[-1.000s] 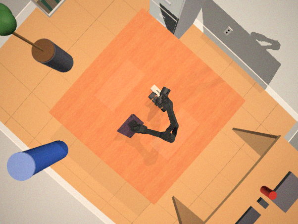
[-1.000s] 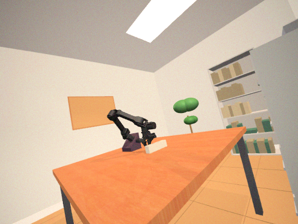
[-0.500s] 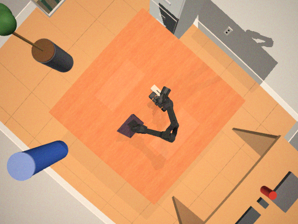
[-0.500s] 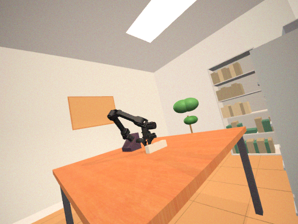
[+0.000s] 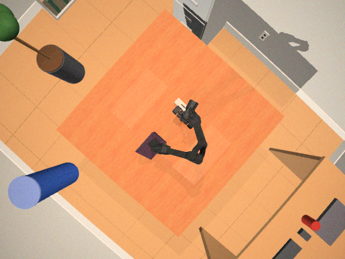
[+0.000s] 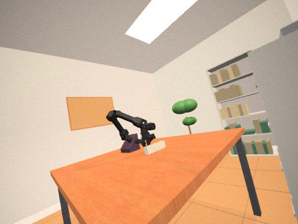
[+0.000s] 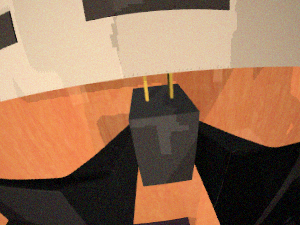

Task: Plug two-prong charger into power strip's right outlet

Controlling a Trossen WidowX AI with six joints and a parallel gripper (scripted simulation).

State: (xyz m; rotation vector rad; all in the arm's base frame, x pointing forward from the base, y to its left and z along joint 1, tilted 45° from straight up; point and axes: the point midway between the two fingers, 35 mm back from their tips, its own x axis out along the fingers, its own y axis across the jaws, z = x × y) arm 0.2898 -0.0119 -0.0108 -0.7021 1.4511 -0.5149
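The two-prong charger is 20 mm ahead of my gripper tip and 10 mm above it.
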